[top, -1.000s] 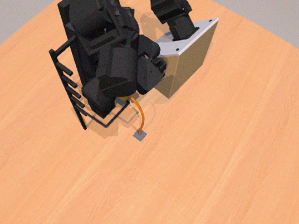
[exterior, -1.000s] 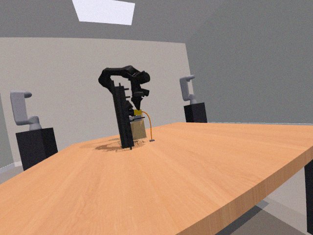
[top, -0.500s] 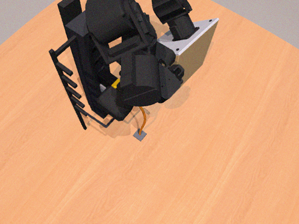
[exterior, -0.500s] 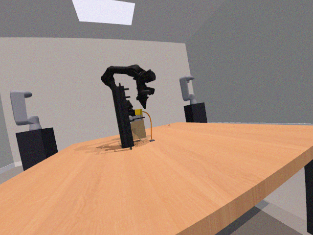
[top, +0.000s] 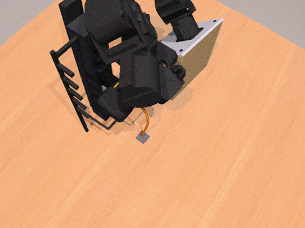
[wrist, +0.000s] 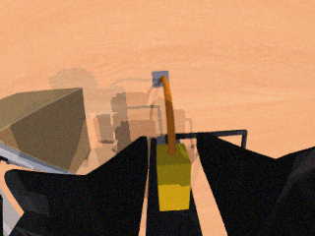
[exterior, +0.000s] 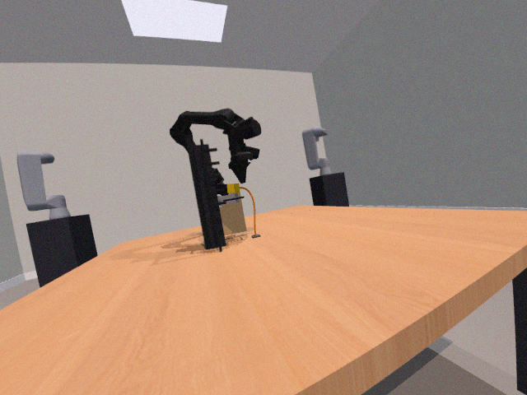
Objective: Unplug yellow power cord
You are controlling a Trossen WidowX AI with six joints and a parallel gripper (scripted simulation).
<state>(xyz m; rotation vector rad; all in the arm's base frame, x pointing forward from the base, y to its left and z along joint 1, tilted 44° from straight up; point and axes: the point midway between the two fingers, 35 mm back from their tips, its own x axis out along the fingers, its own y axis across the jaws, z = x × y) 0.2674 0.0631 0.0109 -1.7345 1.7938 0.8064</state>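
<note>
The yellow plug lies 10 mm ahead of my gripper tip and 60 mm to the right of it. The rest, counted from my gripper tip: grey anchor plate 10 mm to the left, 210 mm below.
</note>
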